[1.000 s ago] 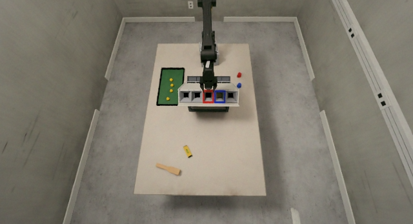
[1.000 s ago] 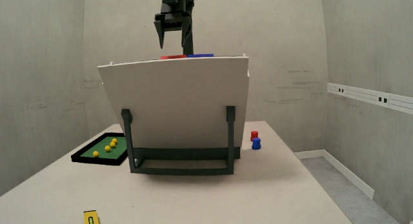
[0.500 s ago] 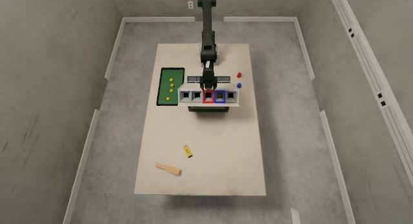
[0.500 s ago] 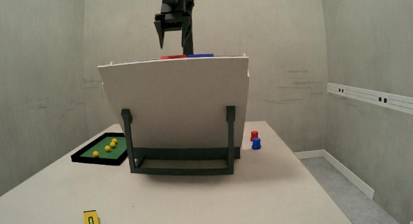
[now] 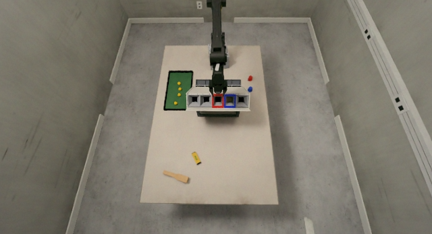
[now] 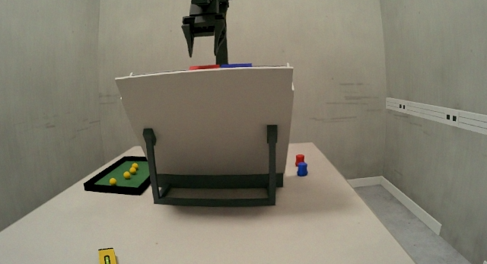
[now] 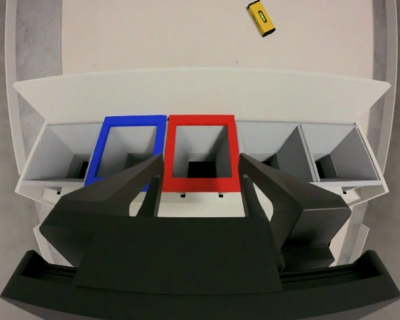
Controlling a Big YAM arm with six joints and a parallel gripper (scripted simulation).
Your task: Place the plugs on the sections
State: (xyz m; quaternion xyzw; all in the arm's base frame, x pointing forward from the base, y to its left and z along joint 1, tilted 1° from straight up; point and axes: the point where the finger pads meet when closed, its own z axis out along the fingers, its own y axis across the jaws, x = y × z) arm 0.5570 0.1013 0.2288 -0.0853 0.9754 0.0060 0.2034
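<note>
Right now the red band is 6 cm below my hand. From my hand the other things lie so: blue band 1 cm behind, 7 cm to the left, 6 cm below; then blue plug 31 cm behind, 22 cm to the left, 36 cm below; then cover 14 cm behind, 3 cm to the right, 17 cm below.
</note>
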